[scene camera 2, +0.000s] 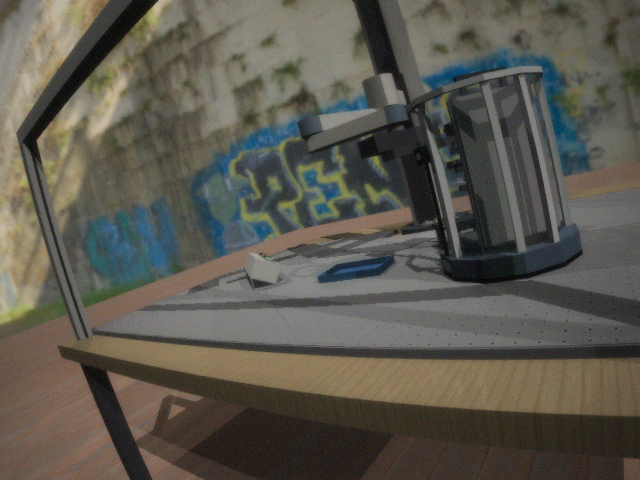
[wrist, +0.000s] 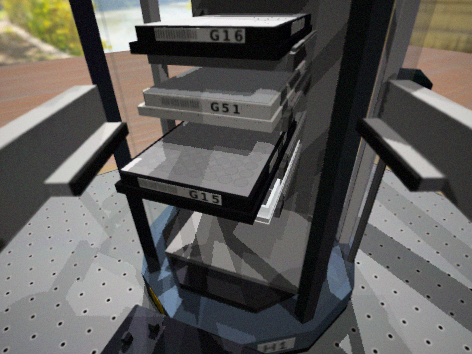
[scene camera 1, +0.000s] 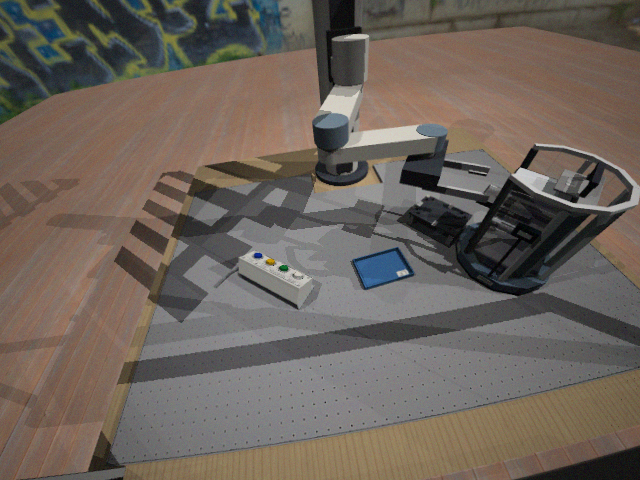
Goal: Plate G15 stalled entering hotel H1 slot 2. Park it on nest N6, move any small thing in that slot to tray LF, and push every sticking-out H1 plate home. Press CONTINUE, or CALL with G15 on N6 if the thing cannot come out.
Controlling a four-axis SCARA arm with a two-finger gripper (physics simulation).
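Seen in the pictures: gripper, between the fingertips: [scene camera 2: 443, 140] [wrist: 241, 106] [scene camera 1: 488, 183]; arm's base, origin of its link: [scene camera 1: 341, 170].
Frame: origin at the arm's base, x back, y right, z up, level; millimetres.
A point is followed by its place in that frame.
Observation:
Hotel H1 [scene camera 1: 516, 287] @(x -730, y -334, z 50 mm) [scene camera 2: 511, 266] @(x -735, y -400, z 35 mm) [wrist: 225, 326] @(x -533, y -296, z 53 mm) stands at the right of the board. In the wrist view, plate G15 [wrist: 200, 162] @(x -534, y -313, z 212 mm) juts toward the camera below plates G51 [wrist: 200, 106] @(x -541, y -321, z 243 mm) and G16 [wrist: 200, 35] @(x -545, y -322, z 279 mm), and looks skewed. A pale strip [wrist: 270, 202] @(x -585, y -307, z 162 mm) shows under its right side; I cannot tell what it is. No small thing can be made out in the slot. My gripper [scene camera 1: 490, 181] @(x -536, y -274, z 257 mm) [wrist: 241, 106] @(x -536, y -274, z 257 mm) is open and empty, its fingers wide on both sides of the stack in front of the hotel. Blue tray LF [scene camera 1: 381, 267] @(x -576, y -13, z 15 mm) [scene camera 2: 356, 269] @(x -556, y 3, z 15 mm) lies left of the hotel.
A dark fixture [scene camera 1: 439, 217] @(x -460, y -239, z 73 mm) [wrist: 145, 330] @(x -473, y -320, z 73 mm) with small pegs stands beside the hotel; its label is unreadable. A white button box [scene camera 1: 273, 280] @(x -602, y 309, z 83 mm) [scene camera 2: 263, 272] @(x -639, y 232, z 55 mm) has blue, yellow, green and white buttons. Dark hotel posts [wrist: 325, 165] @(x -591, y -268, z 212 mm) flank the plates.

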